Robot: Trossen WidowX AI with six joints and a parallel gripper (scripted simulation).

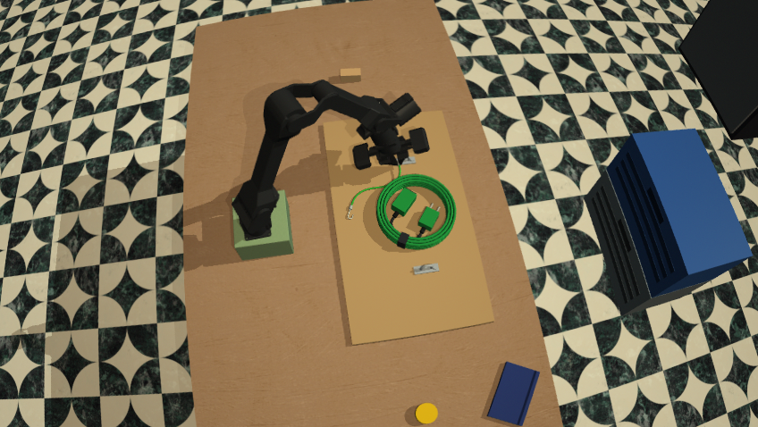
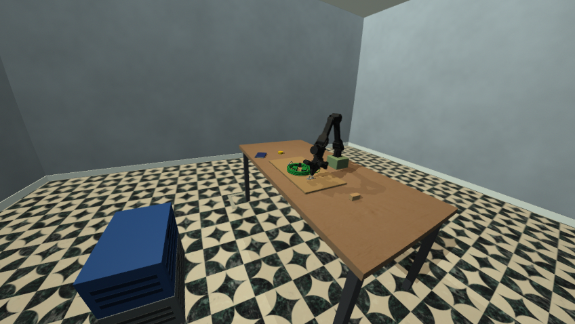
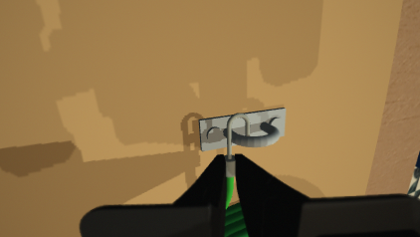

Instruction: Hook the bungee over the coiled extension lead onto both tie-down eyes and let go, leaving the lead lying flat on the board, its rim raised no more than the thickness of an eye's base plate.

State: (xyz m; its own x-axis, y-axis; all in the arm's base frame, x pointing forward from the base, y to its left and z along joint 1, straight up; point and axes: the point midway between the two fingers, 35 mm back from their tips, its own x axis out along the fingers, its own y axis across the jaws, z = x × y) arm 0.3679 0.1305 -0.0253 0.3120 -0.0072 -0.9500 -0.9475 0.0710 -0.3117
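My gripper is now 1 cm past the board, 14 cm to the left of it and 5 cm above it. The rest, counted from my hand: small wooden block: 5 cm behind, 34 cm to the left, 4 cm below; then yellow disc: 8 cm behind, 63 cm to the right, 5 cm below.
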